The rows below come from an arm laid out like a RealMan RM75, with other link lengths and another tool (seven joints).
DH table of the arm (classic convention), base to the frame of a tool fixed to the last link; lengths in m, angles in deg. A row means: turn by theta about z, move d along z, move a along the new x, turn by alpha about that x. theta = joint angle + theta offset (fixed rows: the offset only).
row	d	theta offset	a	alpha
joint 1	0.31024	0	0	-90
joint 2	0	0	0	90
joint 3	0.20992	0	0	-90
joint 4	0	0	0	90
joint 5	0.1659	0	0	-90
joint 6	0	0	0	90
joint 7	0.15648	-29.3	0.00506	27.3
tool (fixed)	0.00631	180	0	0
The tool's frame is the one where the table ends.
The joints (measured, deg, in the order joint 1, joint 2, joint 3, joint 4, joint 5, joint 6, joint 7), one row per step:
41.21 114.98 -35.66 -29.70 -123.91 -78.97 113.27
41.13 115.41 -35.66 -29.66 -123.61 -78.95 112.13
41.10 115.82 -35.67 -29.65 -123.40 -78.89 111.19
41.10 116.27 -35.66 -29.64 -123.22 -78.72 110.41
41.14 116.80 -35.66 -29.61 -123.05 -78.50 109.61
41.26 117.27 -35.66 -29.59 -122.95 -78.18 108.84
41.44 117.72 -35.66 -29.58 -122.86 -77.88 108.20
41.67 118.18 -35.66 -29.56 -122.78 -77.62 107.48
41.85 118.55 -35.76 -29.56 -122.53 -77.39 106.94
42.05 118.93 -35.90 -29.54 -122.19 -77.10 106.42
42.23 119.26 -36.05 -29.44 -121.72 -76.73 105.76
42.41 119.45 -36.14 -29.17 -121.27 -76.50 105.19
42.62 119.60 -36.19 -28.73 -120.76 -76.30 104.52
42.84 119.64 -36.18 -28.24 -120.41 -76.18 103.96
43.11 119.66 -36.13 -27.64 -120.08 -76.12 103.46
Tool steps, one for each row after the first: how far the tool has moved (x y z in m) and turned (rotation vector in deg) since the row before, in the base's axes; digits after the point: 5 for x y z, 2 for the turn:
-0.00147 -0.00098 -0.00247 0.14 0.16 0.91
-0.00146 -0.00076 -0.00234 0.11 0.11 0.78
-0.00152 -0.00056 -0.00253 0.13 0.13 0.61
-0.00190 -0.00063 -0.00308 0.10 0.15 0.64
-0.00186 -0.00007 -0.00269 0.18 0.01 0.65
-0.00216 0.00012 -0.00256 0.14 0.04 0.61
-0.00253 0.00010 -0.00267 0.12 0.03 0.74
-0.00239 0.00024 -0.00205 0.14 0.12 0.59
-0.00262 0.00040 -0.00211 0.18 0.17 0.56
-0.00242 0.00062 -0.00186 0.32 0.18 0.58
-0.00202 0.00035 -0.00147 0.18 0.26 0.44
-0.00210 0.00021 -0.00158 0.15 0.35 0.46
-0.00155 0.00013 -0.00117 0.05 0.26 0.36
-0.00174 -0.00004 -0.00135 -0.07 0.35 0.31

